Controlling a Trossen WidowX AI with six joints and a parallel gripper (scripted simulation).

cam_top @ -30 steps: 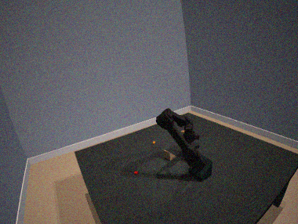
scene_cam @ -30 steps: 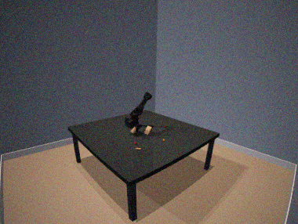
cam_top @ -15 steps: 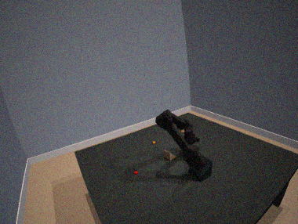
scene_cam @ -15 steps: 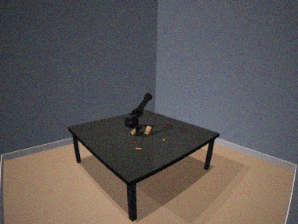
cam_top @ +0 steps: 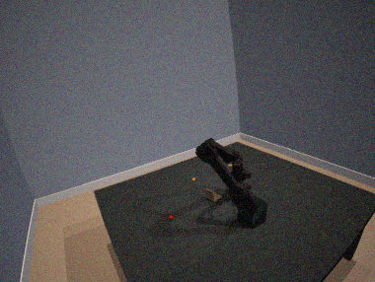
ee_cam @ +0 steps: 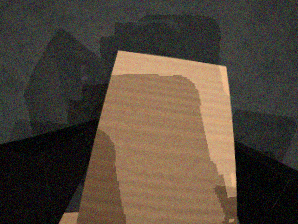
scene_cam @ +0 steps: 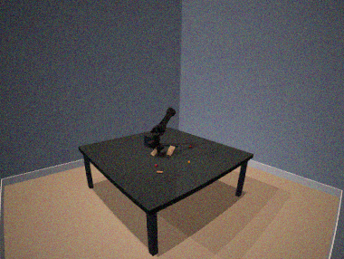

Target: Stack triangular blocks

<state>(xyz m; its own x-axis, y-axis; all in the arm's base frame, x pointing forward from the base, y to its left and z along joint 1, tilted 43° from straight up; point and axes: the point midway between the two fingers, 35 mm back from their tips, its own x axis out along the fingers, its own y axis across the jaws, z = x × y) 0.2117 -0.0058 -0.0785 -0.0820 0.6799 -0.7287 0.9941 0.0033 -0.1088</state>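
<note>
Now: the tan triangular block 10 mm to the left of my gripper tip and 10 mm above it.
</note>
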